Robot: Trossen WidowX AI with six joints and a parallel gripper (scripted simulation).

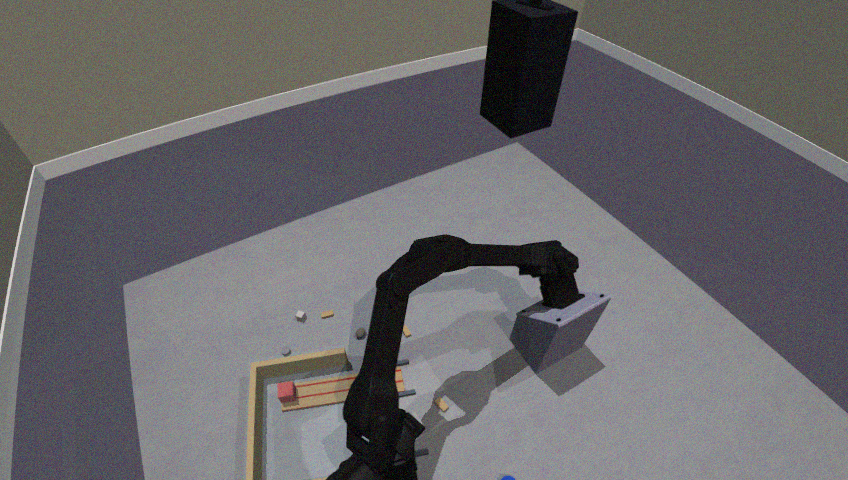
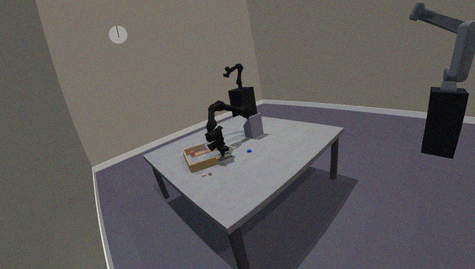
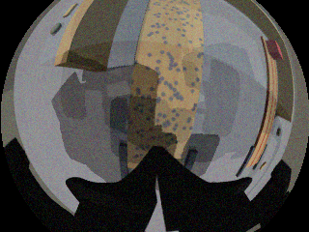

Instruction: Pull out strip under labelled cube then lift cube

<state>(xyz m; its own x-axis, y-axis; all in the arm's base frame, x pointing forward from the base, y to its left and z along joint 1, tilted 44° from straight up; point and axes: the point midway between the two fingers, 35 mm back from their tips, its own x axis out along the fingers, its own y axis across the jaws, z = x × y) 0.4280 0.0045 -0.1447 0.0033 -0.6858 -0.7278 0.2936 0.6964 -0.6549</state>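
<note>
Right now my gripper tip is 170 mm past the blue object and 100 mm to the right of it. Round my gripper tip: tan piece 10 mm behind, 400 mm to the right; white cube 40 mm ahead, 420 mm to the right; speckled tan strip 90 mm ahead, 30 mm to the right.
</note>
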